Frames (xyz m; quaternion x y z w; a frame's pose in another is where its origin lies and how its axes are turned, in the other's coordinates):
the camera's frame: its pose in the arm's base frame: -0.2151 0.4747 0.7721 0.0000 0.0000 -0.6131 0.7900
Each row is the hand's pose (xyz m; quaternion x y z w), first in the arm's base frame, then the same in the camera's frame.
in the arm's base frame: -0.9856 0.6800 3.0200 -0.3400 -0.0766 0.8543 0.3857
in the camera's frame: -0.3901 -0.6954 2.2479 0.2216 0.2690 -0.9113 0.2191
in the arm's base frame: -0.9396 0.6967 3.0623 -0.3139 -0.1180 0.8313 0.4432
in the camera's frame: -0.3949 -0.6467 2.2902 0.1756 0.2857 -0.9285 0.1595
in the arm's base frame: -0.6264 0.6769 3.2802 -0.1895 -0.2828 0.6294 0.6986
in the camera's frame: -0.2980 -0.3482 2.5081 0.0237 -0.3396 0.9255 0.1660
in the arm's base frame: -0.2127 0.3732 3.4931 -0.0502 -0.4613 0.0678 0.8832
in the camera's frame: 0.0989 -0.0229 2.7210 0.2432 -0.3952 0.5951 0.6562
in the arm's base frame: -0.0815 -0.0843 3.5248 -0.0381 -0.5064 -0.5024 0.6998
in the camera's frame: 0.5747 -0.0093 2.7527 0.2804 -0.4234 0.0322 0.8609
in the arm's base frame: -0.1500 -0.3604 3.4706 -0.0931 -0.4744 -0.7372 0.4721
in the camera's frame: 0.8251 -0.1442 2.6985 0.2173 -0.4318 -0.2929 0.8249
